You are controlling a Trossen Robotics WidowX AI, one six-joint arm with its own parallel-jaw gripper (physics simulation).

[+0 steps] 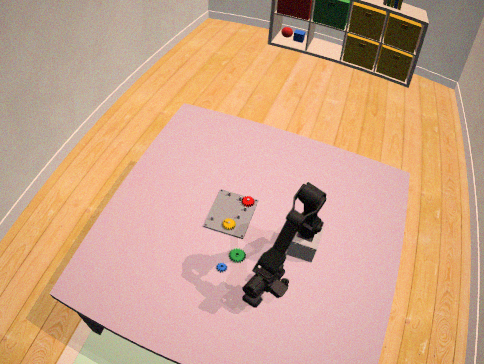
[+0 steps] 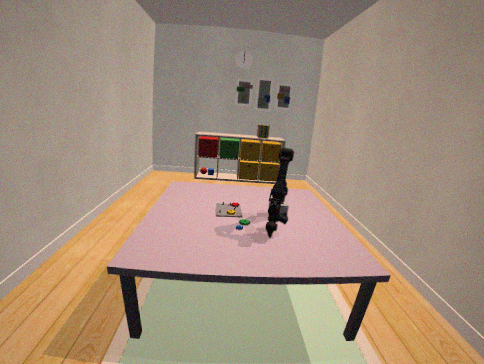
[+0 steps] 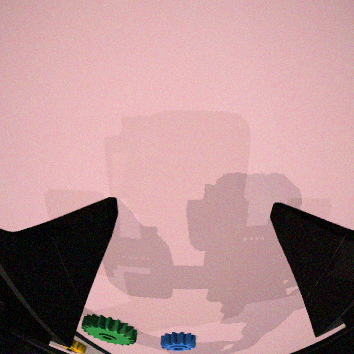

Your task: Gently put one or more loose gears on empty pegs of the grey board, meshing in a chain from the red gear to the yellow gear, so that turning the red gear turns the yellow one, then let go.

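Seen in the pictures: gripper, fingertip midpoint: [image 1: 261,294] [image 2: 270,234] [image 3: 198,208]; arm's base at its link origin: [image 1: 306,232].
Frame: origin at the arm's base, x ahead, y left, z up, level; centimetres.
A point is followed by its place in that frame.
Note:
The grey board [image 1: 220,207] @(x 37.7, y -4.2, z -9.7 cm) [image 2: 223,214] @(x 35.7, y 5.4, z -9.8 cm) lies on the table with several bare pegs. The red gear [image 1: 248,201] @(x 28.0, y -11.0, z -8.1 cm) [image 2: 235,204] @(x 28.2, y -10.0, z -8.3 cm) sits at its far right corner, the yellow gear [image 1: 229,224] @(x 30.3, y 3.2, z -8.1 cm) [image 2: 231,212] @(x 30.6, y 4.8, z -8.2 cm) [image 3: 78,346] @(x 30.3, y 4.8, z -8.9 cm) near its front edge. The loose green gear [image 1: 237,255] @(x 21.8, y 15.0, z -8.8 cm) [image 2: 244,222] @(x 22.2, y 16.6, z -9.0 cm) [image 3: 109,329] @(x 19.8, y 15.8, z -9.2 cm) and the smaller loose blue gear [image 1: 221,267] @(x 24.9, y 23.0, z -8.9 cm) [image 2: 239,227] @(x 25.3, y 23.4, z -9.2 cm) [image 3: 178,341] @(x 23.8, y 22.3, z -9.4 cm) lie flat on the table in front of the board, close together but apart. My gripper [image 1: 266,294] @(x 7.1, y 26.4, z -10.6 cm) [image 3: 198,208] @(x 7.1, y 26.4, z -10.6 cm) is wide open and empty, above the table, to the right of and nearer the front than both loose gears.
The arm's grey base block [image 1: 301,251] @(x -0.7, y 5.7, z -5.0 cm) stands on the pink table [image 1: 165,165] @(x 71.5, y -15.8, z -10.6 cm) [image 2: 175,250] @(x 56.2, y 50.4, z -10.5 cm) [image 3: 175,60] @(x -0.3, y 26.6, z -10.6 cm), right of the board. The arm reaches from it toward the front. A shelf unit [image 1: 424,30] with bins stands on the floor beyond the table.

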